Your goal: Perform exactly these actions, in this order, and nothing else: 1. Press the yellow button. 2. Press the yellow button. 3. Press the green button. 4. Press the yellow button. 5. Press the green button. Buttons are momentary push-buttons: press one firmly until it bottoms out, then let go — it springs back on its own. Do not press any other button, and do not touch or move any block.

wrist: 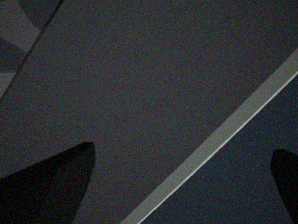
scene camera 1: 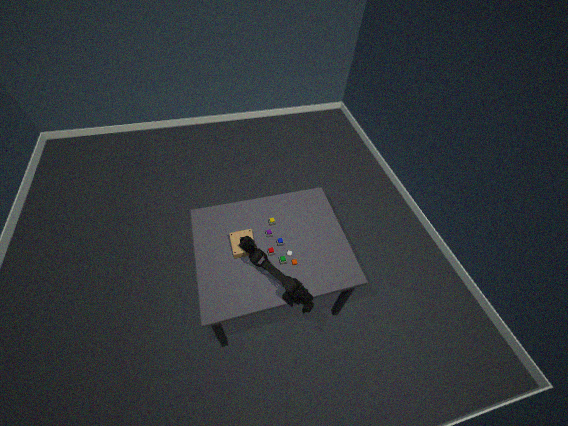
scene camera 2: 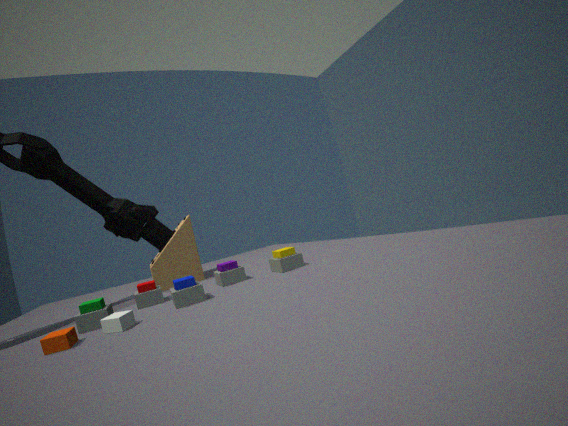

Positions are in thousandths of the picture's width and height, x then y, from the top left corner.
My gripper (wrist: 609, 694) is open, holding nothing. Further things: an orange block (scene camera 2: 107, 799).
The wrist view misses the orange block: it is out of frame.
